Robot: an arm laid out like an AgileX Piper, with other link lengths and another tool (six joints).
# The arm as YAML. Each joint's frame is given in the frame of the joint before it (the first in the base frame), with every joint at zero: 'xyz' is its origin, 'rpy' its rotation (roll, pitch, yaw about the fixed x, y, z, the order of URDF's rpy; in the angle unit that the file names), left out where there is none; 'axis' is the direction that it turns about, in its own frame. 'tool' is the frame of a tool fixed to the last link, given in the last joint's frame.
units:
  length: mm
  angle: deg
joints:
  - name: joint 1
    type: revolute
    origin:
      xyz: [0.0, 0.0, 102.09]
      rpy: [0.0, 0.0, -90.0]
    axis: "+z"
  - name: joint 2
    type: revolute
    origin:
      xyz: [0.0, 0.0, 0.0]
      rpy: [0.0, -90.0, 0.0]
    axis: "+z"
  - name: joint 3
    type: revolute
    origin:
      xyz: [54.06, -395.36, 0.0]
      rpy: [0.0, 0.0, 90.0]
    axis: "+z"
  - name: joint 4
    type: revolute
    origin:
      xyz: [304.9, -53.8, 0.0]
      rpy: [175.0, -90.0, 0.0]
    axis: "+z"
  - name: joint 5
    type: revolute
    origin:
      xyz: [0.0, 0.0, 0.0]
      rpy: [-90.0, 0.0, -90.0]
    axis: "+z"
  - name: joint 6
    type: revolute
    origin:
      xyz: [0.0, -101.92, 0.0]
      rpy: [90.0, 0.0, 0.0]
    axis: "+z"
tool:
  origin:
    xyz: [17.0, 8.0, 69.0]
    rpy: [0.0, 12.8, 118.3]
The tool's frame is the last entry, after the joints.
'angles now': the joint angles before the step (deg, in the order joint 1, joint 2, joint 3, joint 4, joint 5, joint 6). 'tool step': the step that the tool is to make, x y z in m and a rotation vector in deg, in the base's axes. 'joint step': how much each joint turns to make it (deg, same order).
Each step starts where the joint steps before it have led.
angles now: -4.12 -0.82 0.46 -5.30 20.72 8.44
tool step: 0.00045 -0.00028 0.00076 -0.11 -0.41 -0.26
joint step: -0.36 -0.03 0.07 0.09 -0.46 -0.17
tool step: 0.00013 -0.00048 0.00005 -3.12 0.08 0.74
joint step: -0.44 -0.01 0.04 0.93 -0.33 -4.18
